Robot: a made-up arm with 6 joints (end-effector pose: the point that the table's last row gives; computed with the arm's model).
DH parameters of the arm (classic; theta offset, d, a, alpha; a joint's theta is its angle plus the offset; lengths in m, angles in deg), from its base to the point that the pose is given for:
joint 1: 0 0.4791 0.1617 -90
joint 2: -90 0 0.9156 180
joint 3: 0 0 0.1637 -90
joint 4: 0 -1.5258 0 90
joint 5: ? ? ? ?
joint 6: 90 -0.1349 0 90
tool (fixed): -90 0 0 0
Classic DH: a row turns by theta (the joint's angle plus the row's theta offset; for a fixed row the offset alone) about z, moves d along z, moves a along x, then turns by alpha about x.
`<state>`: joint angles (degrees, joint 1 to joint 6).
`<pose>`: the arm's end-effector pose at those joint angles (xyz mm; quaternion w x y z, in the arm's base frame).
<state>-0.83 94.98 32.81 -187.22 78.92 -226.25</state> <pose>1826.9 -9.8 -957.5 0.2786 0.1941 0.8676 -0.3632</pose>
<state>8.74 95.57 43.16 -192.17 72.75 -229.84</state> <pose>2030.0 339.6 -827.5 0.3973 0.2251 0.8279 -0.3256</pose>
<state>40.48 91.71 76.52 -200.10 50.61 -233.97</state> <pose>1991.8 1747.1 93.1 0.6881 0.3177 0.6508 0.0455</pose>
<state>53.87 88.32 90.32 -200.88 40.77 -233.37</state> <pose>1567.2 2200.1 644.1 0.7111 0.3603 0.5435 0.2631</pose>
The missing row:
joint 5: 0 0 0 -90
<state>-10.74 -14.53 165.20 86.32 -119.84 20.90</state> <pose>-1522.4 169.9 1216.1 0.6877 0.4369 -0.3380 -0.4710</pose>
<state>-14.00 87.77 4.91 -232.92 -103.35 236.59</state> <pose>1433.3 -465.3 -938.2 0.7016 -0.4270 0.1236 -0.5569</pose>
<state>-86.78 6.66 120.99 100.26 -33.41 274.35</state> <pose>-104.9 563.3 2808.5 0.1881 -0.4266 -0.7062 -0.5328</pose>
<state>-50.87 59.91 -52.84 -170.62 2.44 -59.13</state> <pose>288.0 -355.5 -654.4 0.5299 -0.2871 0.5317 0.5951</pose>
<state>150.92 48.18 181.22 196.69 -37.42 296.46</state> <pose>379.6 -238.1 2117.8 0.8563 0.3836 -0.2248 -0.2629</pose>
